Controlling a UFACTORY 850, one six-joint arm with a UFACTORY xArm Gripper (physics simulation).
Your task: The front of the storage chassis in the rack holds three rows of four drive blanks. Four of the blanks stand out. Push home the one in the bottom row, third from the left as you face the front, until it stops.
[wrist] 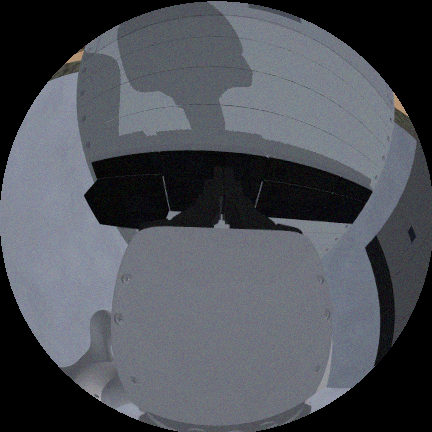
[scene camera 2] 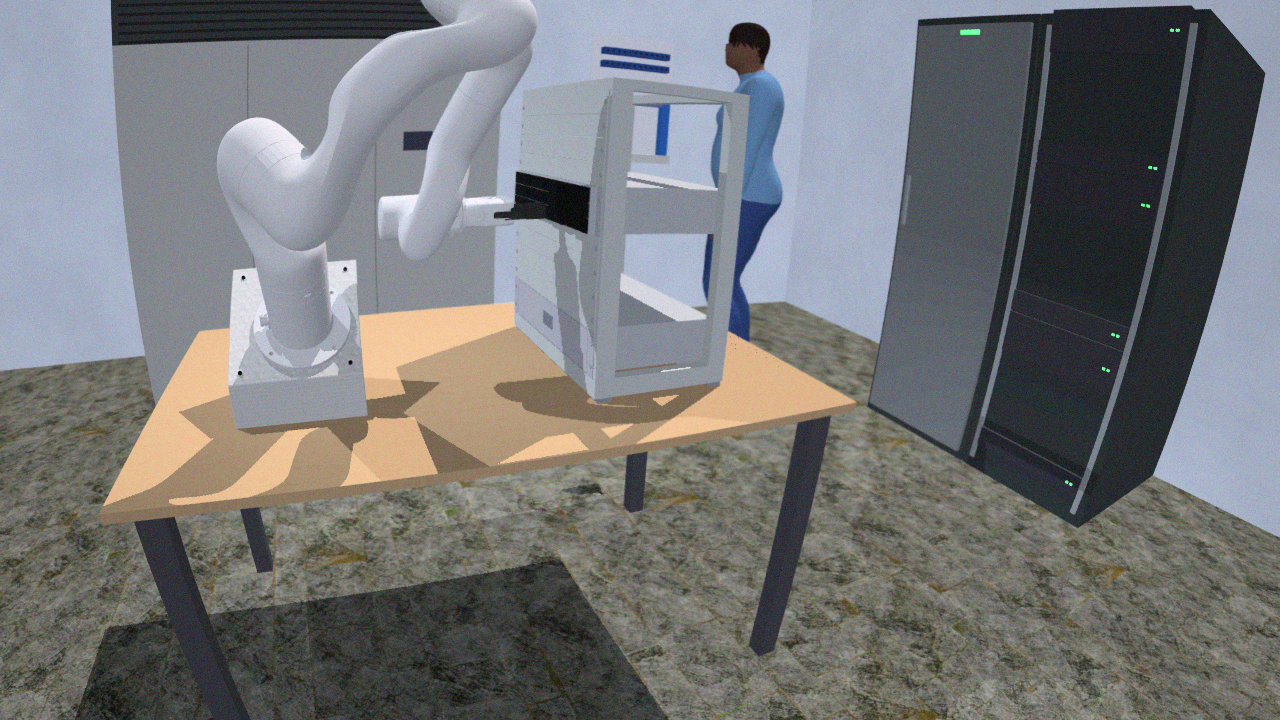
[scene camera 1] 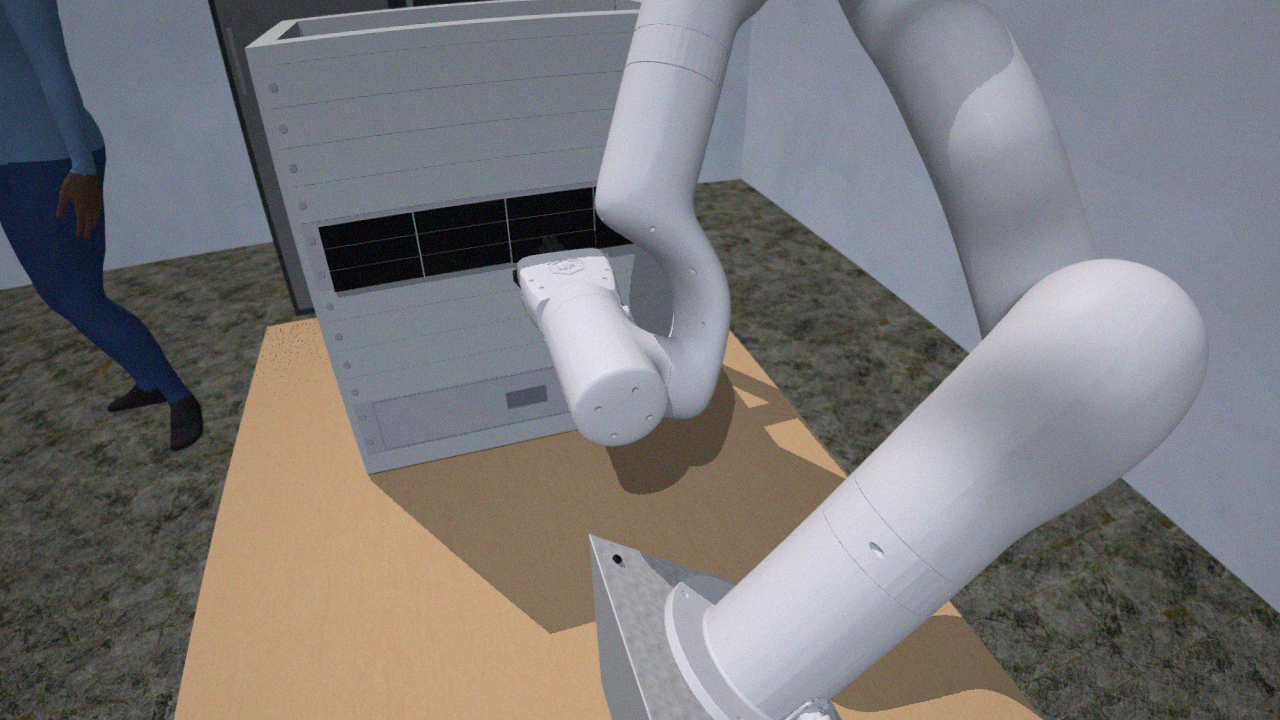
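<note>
The storage chassis has a black front (scene camera 1: 371, 255) (scene camera 2: 572, 207) (wrist: 320, 195), with thin pale lines between its blanks, midway up the rack. The bottom-row third blank (scene camera 1: 577, 240) (wrist: 190, 162) is dark and partly behind the fingers; how far it stands out cannot be told. My gripper (scene camera 1: 548, 240) (scene camera 2: 543, 210) (wrist: 221, 179) is shut and empty, its black fingers pointing at the lower part of the third column. The tips are at or very near the front; contact is not clear. The wrist view shows the rack upside down, with its lower panels at the top.
The grey rack (scene camera 1: 429, 107) (scene camera 2: 608, 313) stands on the wooden table (scene camera 1: 295, 555) (scene camera 2: 760, 394), with plain panels above and below the chassis. A person (scene camera 1: 53, 179) (scene camera 2: 760, 143) stands behind the rack. Dark server cabinets (scene camera 2: 1100, 223) stand at the right of scene camera 2.
</note>
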